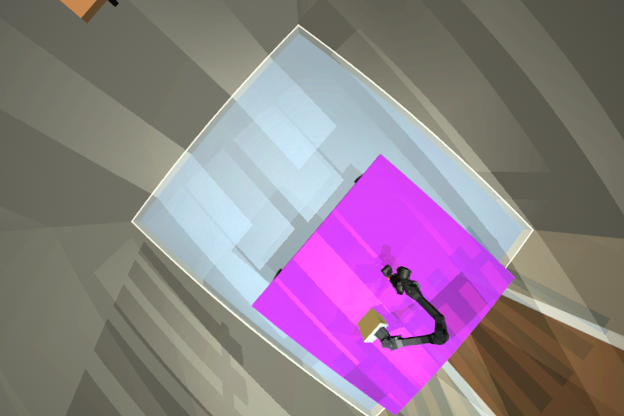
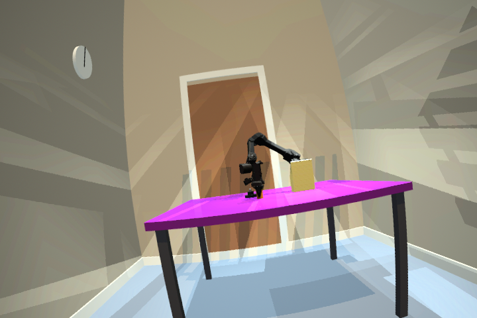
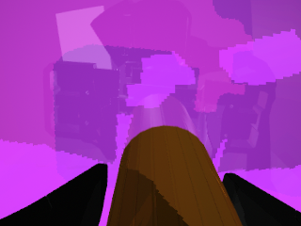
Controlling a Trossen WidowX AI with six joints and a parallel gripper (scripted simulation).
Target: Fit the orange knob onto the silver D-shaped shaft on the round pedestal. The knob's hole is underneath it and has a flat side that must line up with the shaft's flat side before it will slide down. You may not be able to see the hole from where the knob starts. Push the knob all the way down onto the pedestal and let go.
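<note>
My gripper tip is now 3 cm below the orange knob. The rest, counted from my gripper tip: round pedestal: 3 cm ahead, 19 cm to the right, 2 cm above.
</note>
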